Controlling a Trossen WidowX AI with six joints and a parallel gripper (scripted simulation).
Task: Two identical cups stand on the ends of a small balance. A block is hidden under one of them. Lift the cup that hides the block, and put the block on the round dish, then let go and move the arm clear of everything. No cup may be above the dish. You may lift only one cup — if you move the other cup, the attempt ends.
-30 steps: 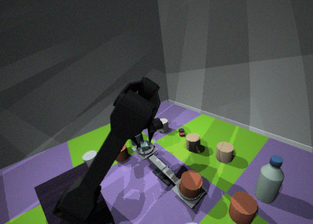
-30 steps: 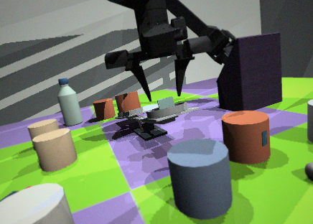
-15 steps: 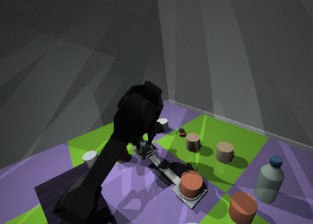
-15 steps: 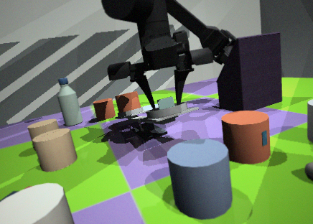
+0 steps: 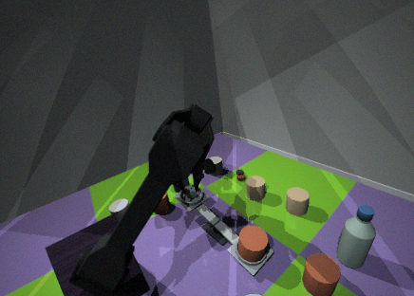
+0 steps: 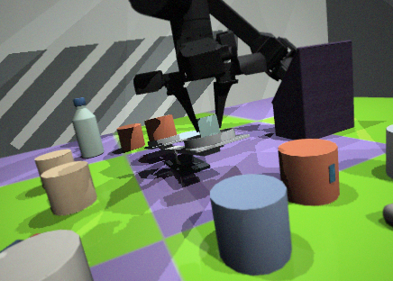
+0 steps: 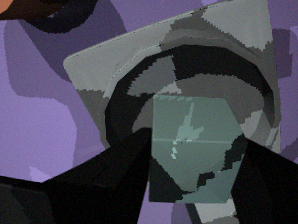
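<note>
My gripper tip is now 350 mm to the left of the pale disc, 130 mm past it and 90 mm above it. Round my gripper tip: blue-grey cylinder: 150 mm to the left, 50 mm below, 40 mm ahead; then pale teal block: 10 mm above; then red-and-black object: 280 mm ahead, 80 mm below.
</note>
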